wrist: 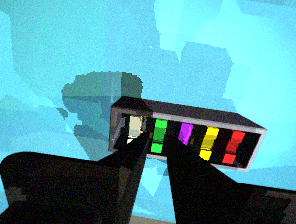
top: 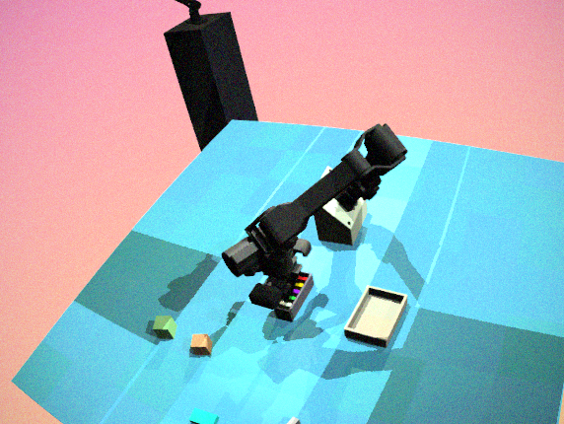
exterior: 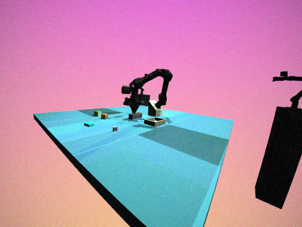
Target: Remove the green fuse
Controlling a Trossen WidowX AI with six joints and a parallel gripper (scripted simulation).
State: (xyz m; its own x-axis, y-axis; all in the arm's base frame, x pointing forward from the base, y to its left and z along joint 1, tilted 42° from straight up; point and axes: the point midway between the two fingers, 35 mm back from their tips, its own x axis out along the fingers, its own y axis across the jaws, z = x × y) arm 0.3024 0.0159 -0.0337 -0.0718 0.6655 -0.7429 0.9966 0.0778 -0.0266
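The green fuse lies 2 cm below my gripper tip. From my gripper tip the other things lie so: orange cube (19 cm ahead, 13 cm to the right, 3 cm below); tray (20 cm to the left, 4 cm below, 3 cm behind); green cube (25 cm to the right, 19 cm ahead, 2 cm below).
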